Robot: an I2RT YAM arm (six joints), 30 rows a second.
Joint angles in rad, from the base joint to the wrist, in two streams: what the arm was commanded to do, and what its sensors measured. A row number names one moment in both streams.
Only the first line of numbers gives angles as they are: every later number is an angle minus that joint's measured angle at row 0.
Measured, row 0: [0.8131, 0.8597, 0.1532, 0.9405, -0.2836, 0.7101]
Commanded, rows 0 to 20: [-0.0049, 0.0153, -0.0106, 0.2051, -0.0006, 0.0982]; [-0.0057, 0.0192, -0.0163, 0.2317, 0.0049, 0.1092]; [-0.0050, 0.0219, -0.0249, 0.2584, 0.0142, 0.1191]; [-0.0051, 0.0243, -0.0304, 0.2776, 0.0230, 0.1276]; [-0.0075, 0.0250, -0.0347, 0.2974, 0.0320, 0.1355]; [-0.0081, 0.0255, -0.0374, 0.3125, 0.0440, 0.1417]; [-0.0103, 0.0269, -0.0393, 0.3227, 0.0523, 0.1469]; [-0.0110, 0.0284, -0.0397, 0.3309, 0.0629, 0.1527]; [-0.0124, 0.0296, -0.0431, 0.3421, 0.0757, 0.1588]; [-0.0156, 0.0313, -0.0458, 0.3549, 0.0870, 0.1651]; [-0.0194, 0.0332, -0.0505, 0.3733, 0.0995, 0.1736]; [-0.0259, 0.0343, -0.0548, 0.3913, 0.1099, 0.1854]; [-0.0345, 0.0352, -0.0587, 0.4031, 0.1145, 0.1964]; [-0.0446, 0.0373, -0.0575, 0.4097, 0.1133, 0.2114]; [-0.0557, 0.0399, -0.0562, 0.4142, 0.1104, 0.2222]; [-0.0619, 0.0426, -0.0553, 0.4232, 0.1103, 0.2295]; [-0.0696, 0.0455, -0.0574, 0.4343, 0.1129, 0.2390]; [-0.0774, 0.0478, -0.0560, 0.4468, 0.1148, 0.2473]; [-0.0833, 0.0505, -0.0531, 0.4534, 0.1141, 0.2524]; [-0.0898, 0.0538, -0.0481, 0.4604, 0.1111, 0.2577]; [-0.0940, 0.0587, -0.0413, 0.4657, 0.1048, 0.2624]
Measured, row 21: [-0.0786, 0.0518, -0.0519, 0.3907, 0.0942, 0.2289]
